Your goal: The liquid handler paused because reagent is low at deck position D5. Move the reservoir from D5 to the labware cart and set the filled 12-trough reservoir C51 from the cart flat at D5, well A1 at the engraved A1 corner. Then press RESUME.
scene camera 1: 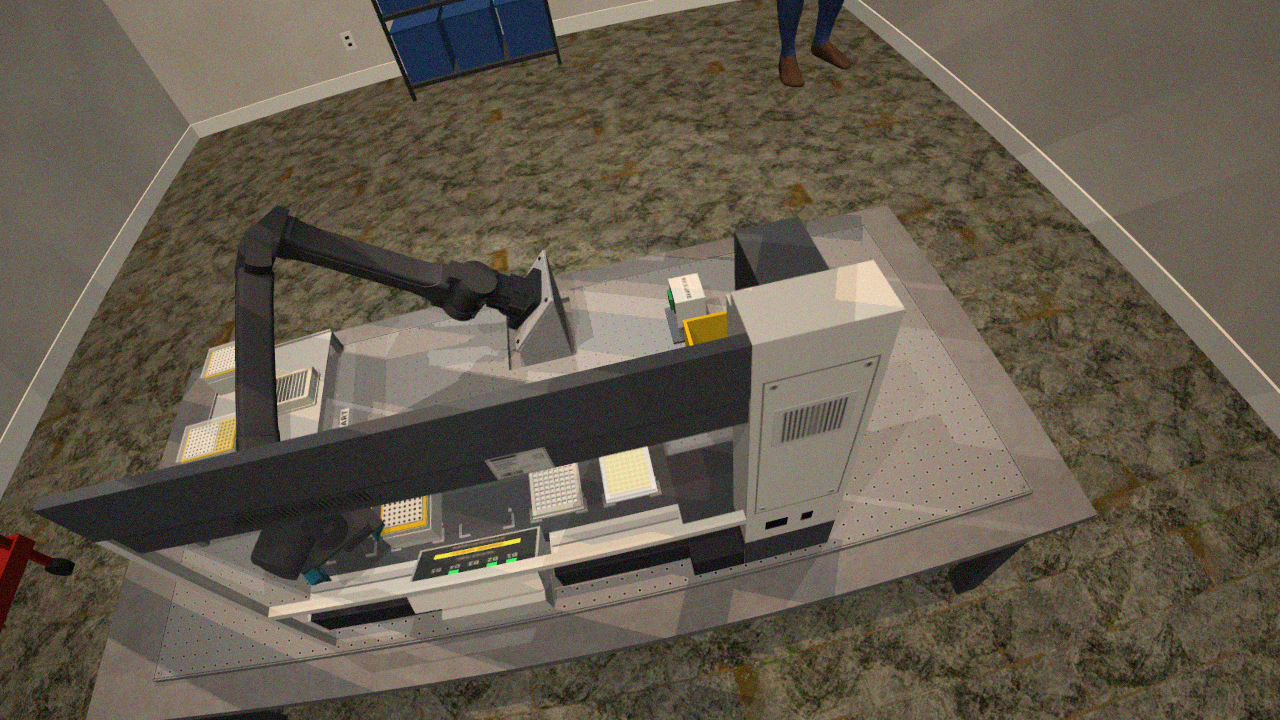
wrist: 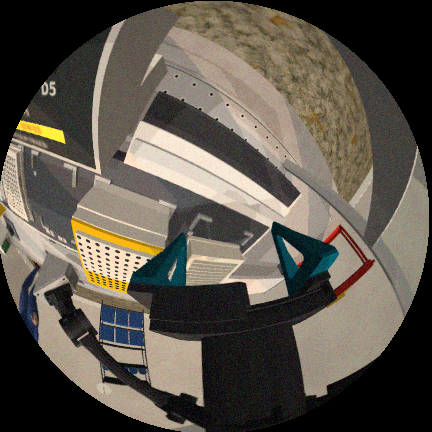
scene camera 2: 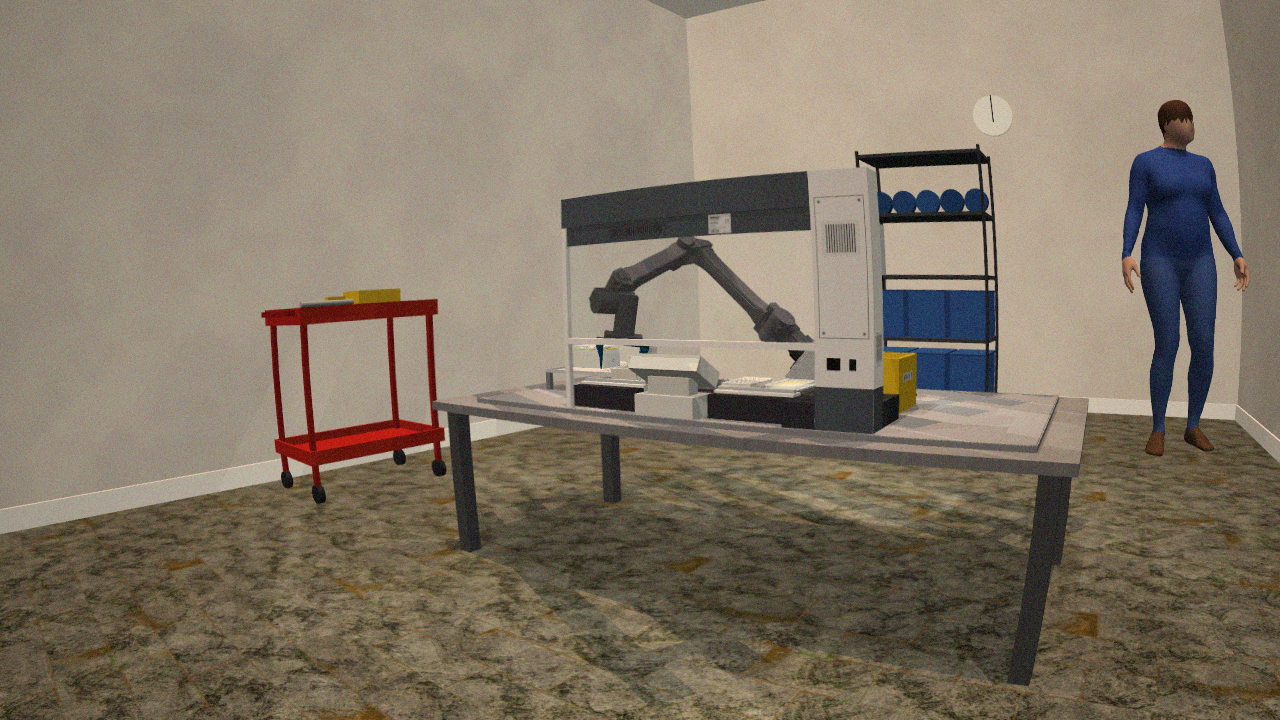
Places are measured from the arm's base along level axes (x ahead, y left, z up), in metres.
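Pixels of known places: gripper, fingertip midpoint: [scene camera 1: 353, 558] [wrist: 229, 231] [scene camera 2: 619, 370]; arm's base, origin of the base link: [scene camera 1: 527, 300] [wrist: 57, 292] [scene camera 2: 809, 355].
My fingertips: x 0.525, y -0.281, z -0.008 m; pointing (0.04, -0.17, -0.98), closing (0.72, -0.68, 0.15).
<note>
For each thing: its middle in the pictures, then the offset to it from my fingertips.
- D5 reservoir, body centre: [wrist: 200, 272] [scene camera 2: 635, 371] dx -0.104, dy -0.042, dz -0.014 m
- troughed reservoir, body centre: [scene camera 1: 288, 392] dx -0.387, dy -0.258, dz -0.016 m
- white box, body centre: [scene camera 1: 688, 305] dx -0.490, dy +0.607, dz -0.040 m
The D5 reservoir [wrist: 214, 261] with long parallel troughs sits on the deck at the corner brackets; the gripper and arm hide it in scene camera 1. My gripper [scene camera 1: 346, 553] [scene camera 2: 622, 351] [wrist: 229, 231] is open and empty, low over the D5 end of the deck. In the wrist view its left teal finger overlaps the reservoir's left edge, and the right finger stands well off its right side. The other troughed reservoir [scene camera 1: 295, 386] sits on the labware cart [scene camera 1: 313, 351]. The touchscreen [scene camera 1: 478, 550] [wrist: 45, 117] shows a yellow bar. A white box [scene camera 1: 687, 291] has a green button; its label is unreadable.
A yellow-edged tip rack [scene camera 1: 404, 514] [wrist: 117, 257] stands beside the D5 reservoir. Two plates [scene camera 1: 554, 489] [scene camera 1: 628, 474] stand farther along the deck. The dark overhead beam [scene camera 1: 537, 420] [scene camera 2: 689, 207] and a front rail [scene camera 2: 716, 343] enclose the workspace. More tip racks [scene camera 1: 207, 438] [scene camera 1: 220, 360] stand on the labware cart.
</note>
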